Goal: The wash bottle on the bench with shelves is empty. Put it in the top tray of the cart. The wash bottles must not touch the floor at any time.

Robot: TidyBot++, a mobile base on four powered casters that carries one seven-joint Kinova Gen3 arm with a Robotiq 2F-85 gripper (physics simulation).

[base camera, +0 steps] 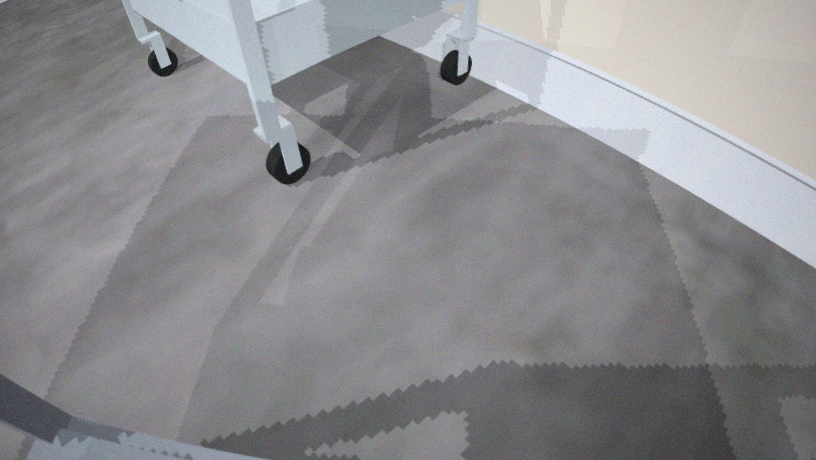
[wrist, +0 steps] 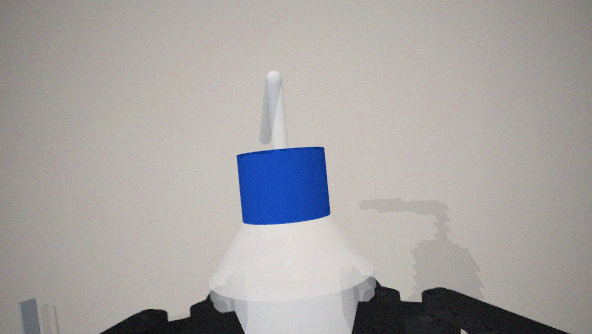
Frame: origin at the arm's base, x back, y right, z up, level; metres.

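Seen in the pictures: gripper, fingertip midpoint: (wrist: 293, 291).
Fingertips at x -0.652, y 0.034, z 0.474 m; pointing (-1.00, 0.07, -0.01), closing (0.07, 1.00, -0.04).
Observation:
A point is followed by its place in that frame.
The wash bottle (wrist: 286, 187) {y 0.032, x -0.603, z 0.525 m} is in the wrist view, upright with a slight tilt, with a blue cap, a bent white spout and a translucent white body. My gripper (wrist: 293, 291) {y 0.034, x -0.652, z 0.474 m} is shut on its body, with one black finger on each side. The lower part of the bottle is cut off by the view's bottom edge. The cart (base camera: 197, 48) {y -0.314, x -0.569, z -0.260 m} is pale blue-grey and shows at the top of the base camera view, where its lower tray, legs and black casters are visible. Its top tray does not show there. A narrow grey-blue post stands at the lower left of the wrist view.
A beige wall (base camera: 714, 74) {y 0.282, x -0.540, z -0.251 m} (wrist: 125, 100) {y -0.109, x -0.870, z 0.621 m} with a white baseboard (base camera: 657, 120) {y 0.245, x -0.554, z -0.328 m} runs along the right of the base camera view, close to the cart's rear caster (base camera: 451, 67) {y -0.008, x -0.697, z -0.359 m}. The nearest caster (base camera: 281, 162) {y -0.192, x -0.472, z -0.358 m} stands on the grey floor (base camera: 428, 257) {y -0.021, x -0.381, z -0.396 m}. The bottle's shadow falls on the wall.

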